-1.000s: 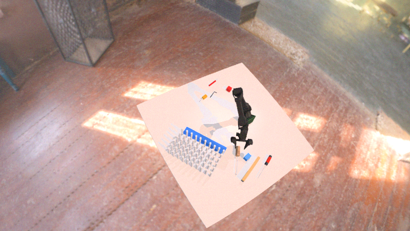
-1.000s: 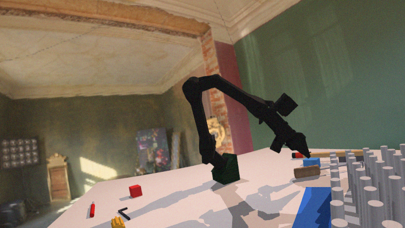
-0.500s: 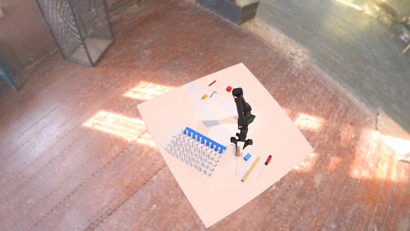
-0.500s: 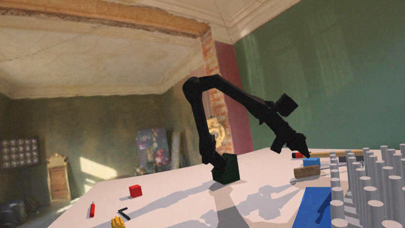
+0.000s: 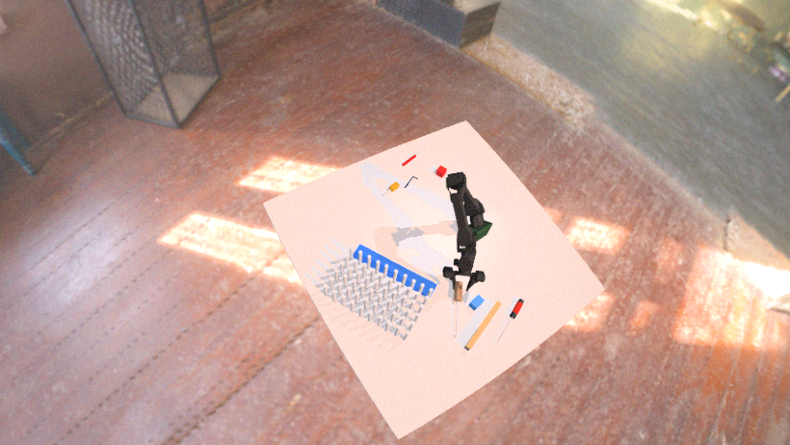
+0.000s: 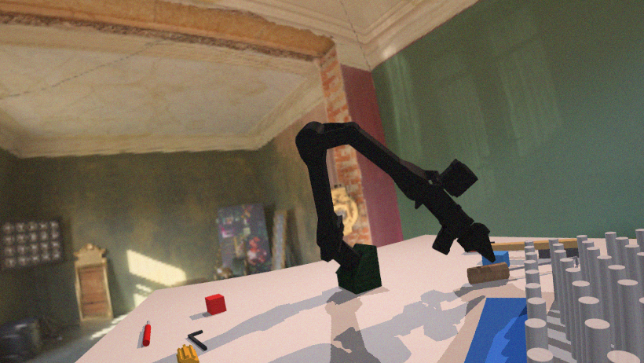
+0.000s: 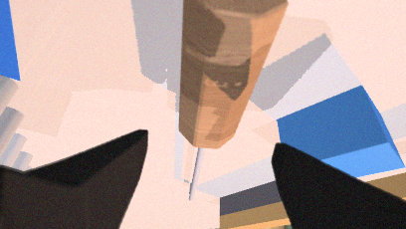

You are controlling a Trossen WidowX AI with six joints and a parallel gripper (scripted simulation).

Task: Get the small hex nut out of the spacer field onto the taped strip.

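My gripper tip is 40 mm past the blue block, 90 mm to the right of it and 30 mm above it. Round my gripper tip: yellow piece 110 mm behind, 630 mm to the right, 40 mm below; allen key 240 mm behind, 620 mm to the right, 50 mm below; blue taped strip 160 mm ahead, 260 mm to the right, 50 mm below.
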